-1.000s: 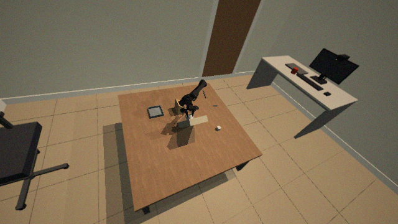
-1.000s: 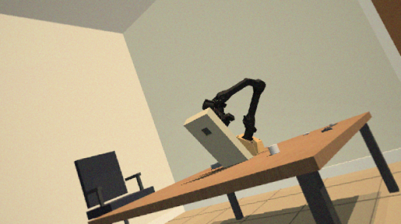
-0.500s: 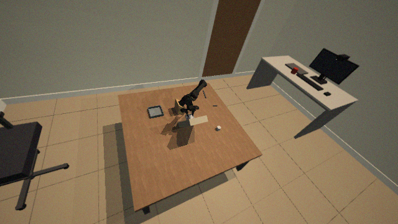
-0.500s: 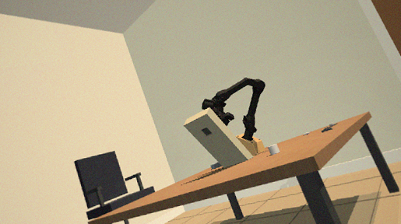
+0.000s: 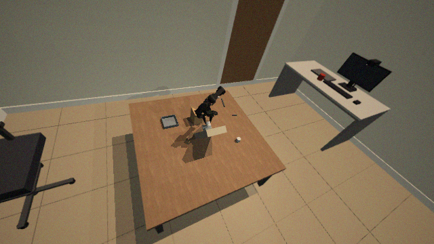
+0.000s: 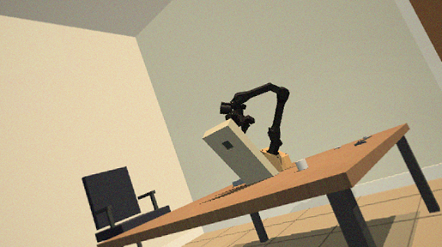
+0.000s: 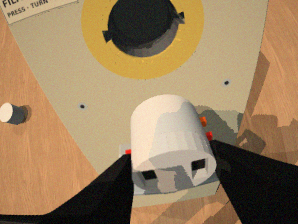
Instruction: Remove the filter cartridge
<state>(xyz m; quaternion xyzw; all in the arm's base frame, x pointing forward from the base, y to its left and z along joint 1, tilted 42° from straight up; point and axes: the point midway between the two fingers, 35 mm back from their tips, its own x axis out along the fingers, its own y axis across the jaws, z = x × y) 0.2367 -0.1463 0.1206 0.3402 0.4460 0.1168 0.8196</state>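
The tray lies 350 mm behind my gripper tip, 240 mm to the right of it and 240 mm below it. From my gripper tip the other things lie so: round white filter cartridge right at my gripper tip; beige service panel 50 mm ahead, 70 mm below.
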